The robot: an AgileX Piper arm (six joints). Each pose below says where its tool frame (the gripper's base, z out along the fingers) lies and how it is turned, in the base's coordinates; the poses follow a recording.
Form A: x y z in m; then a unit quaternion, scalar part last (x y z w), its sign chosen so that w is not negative.
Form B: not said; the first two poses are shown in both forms.
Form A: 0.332 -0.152 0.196 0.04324 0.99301 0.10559 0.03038
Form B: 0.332 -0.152 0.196 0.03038 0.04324 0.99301 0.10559
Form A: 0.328 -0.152 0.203 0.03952 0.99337 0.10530 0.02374
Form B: 0.328 -0.152 0.203 0.02374 0.03952 0.99337 0.10530
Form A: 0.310 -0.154 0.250 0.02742 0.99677 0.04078 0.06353
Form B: 0.310 -0.154 0.250 0.06353 0.02742 0.99677 0.04078
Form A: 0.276 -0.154 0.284 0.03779 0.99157 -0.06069 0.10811
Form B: 0.276 -0.154 0.284 0.10811 0.03779 0.99157 -0.06069
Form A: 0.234 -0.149 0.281 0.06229 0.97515 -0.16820 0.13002
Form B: 0.234 -0.149 0.281 0.13002 0.06229 0.97515 -0.16820
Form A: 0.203 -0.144 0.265 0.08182 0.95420 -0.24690 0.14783
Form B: 0.203 -0.144 0.265 0.14783 0.08182 0.95420 -0.24690
